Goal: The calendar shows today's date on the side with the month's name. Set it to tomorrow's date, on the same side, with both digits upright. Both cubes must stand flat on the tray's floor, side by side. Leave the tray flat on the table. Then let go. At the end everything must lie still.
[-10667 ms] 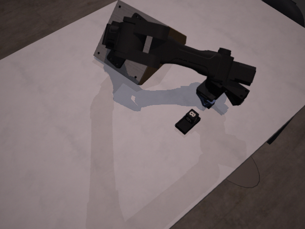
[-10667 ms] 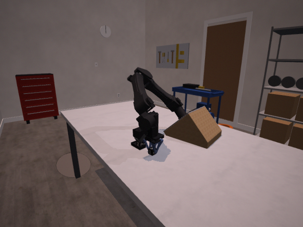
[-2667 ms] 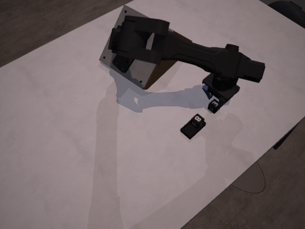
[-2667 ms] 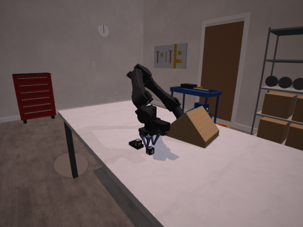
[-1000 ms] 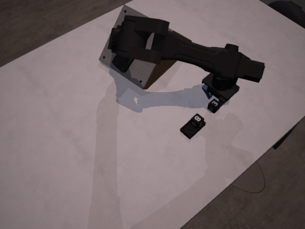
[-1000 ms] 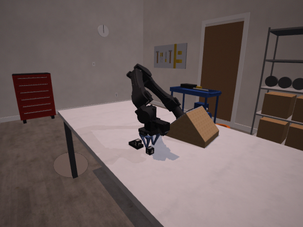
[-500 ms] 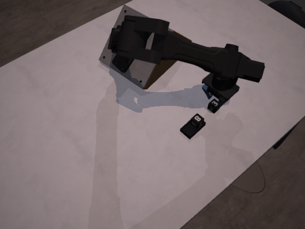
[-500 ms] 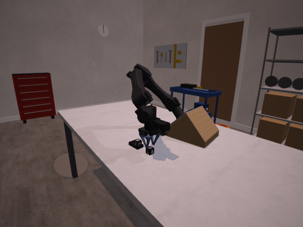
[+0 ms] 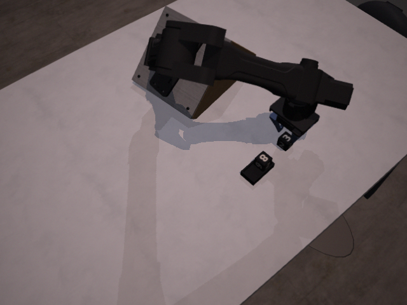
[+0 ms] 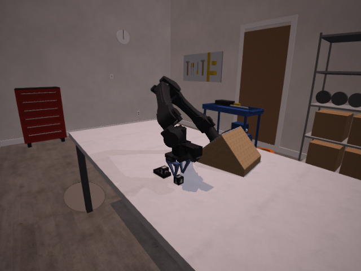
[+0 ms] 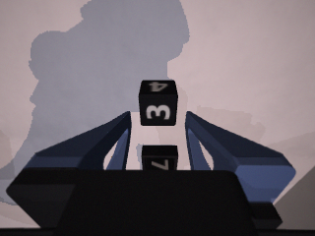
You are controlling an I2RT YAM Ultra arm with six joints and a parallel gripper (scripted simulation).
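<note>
Right now my hand is 30 mm above the black cube. Also, from my hand: black tray: 110 mm to the right, 40 mm below.
</note>
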